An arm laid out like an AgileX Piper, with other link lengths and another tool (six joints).
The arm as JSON. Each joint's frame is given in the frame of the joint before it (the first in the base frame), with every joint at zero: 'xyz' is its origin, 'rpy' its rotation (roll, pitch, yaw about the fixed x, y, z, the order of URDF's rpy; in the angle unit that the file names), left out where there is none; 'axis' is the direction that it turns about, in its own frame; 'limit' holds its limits. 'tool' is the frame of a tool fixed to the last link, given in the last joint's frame.
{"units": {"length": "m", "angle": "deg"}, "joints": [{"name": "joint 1", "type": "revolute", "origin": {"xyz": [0.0, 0.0, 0.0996], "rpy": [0.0, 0.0, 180.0]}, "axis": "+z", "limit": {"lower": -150.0, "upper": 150.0}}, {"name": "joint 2", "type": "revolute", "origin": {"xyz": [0.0, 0.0, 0.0], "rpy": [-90.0, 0.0, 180.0]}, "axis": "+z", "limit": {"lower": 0.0, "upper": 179.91}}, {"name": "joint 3", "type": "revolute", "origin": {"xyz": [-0.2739, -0.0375, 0.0], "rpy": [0.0, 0.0, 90.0]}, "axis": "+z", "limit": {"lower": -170.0, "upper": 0.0}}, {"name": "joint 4", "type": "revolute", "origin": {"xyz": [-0.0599, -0.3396, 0.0], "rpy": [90.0, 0.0, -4.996]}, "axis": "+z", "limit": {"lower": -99.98, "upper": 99.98}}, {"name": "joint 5", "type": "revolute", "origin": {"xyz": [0.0, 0.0, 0.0], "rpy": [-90.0, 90.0, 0.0]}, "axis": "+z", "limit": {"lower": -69.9, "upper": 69.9}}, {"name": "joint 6", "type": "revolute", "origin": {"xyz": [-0.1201, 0.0, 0.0], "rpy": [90.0, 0.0, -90.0]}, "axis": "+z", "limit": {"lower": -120.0, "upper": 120.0}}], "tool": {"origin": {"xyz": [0.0, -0.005, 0.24], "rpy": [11.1, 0.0, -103.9]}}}
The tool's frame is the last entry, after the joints.
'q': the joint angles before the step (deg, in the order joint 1, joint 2, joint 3, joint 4, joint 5, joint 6). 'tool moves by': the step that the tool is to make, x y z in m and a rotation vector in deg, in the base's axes. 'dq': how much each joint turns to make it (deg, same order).
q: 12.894, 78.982, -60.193, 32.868, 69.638, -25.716
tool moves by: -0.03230, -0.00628, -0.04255, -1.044, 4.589, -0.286
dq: 0.229, 0.001, 6.631, 0.417, -1.880, -0.689
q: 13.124, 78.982, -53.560, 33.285, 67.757, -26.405
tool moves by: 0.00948, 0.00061, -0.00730, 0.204, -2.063, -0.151
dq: 0.001, 0.001, 1.350, 0.543, -2.971, -1.839
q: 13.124, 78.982, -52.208, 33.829, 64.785, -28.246
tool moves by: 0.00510, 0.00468, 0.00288, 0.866, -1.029, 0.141
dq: -0.001, 0.000, -0.001, 0.979, -0.788, -1.077
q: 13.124, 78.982, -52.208, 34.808, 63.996, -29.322
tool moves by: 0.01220, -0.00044, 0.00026, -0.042, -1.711, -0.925
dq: 0.000, 0.000, 0.000, 0.000, -1.942, -0.123
